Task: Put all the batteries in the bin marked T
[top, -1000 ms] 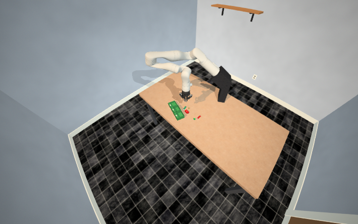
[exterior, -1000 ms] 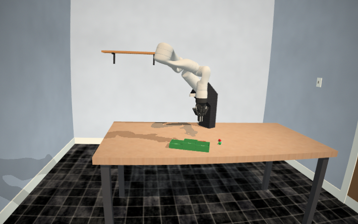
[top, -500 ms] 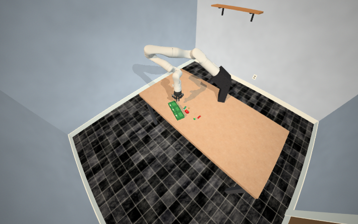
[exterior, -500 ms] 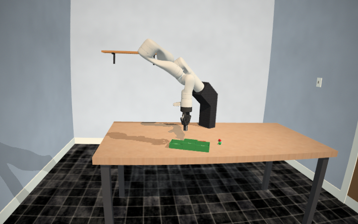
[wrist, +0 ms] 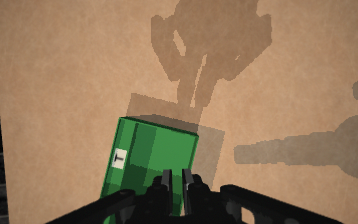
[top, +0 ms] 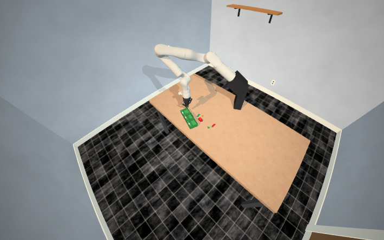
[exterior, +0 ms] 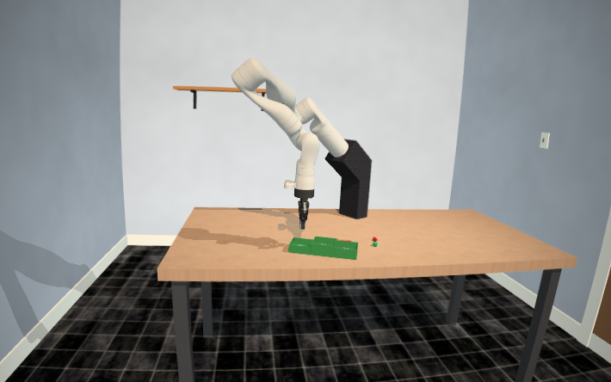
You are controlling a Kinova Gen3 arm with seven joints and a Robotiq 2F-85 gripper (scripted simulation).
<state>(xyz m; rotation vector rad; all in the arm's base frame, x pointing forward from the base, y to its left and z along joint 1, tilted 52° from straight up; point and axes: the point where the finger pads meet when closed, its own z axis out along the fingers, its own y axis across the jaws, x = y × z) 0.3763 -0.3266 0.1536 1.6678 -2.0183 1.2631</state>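
Now: hand 80 mm short of the joined green bins, 70 mm above it and 60 mm to the right of it. The rest, counted from my hand: red 9 V battery 180 mm to the left, 80 mm below, 40 mm ahead; then small yellow nut 170 mm to the left, 90 mm below, 20 mm behind; then green cylindrical battery 130 mm to the left, 80 mm below.
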